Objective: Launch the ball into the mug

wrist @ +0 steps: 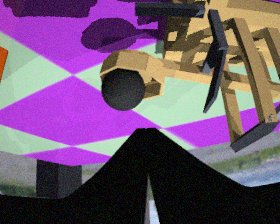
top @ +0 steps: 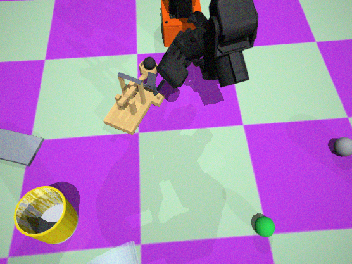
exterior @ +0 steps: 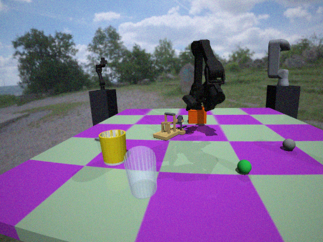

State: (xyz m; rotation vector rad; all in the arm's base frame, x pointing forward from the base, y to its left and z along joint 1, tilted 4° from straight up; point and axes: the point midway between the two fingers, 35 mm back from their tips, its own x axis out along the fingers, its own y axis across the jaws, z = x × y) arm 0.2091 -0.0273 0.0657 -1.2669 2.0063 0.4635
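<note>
My gripper tip is now 5 cm above the black ball, 4 cm to the left of it and 3 cm past it. The rest, counted from my gripper tip: yellow mug (35 cm ahead, 23 cm to the right, 8 cm below); then grey slab (36 cm to the right, 16 cm ahead, 11 cm below); then wooden catapult (6 cm below, 5 cm to the right, 3 cm ahead).
</note>
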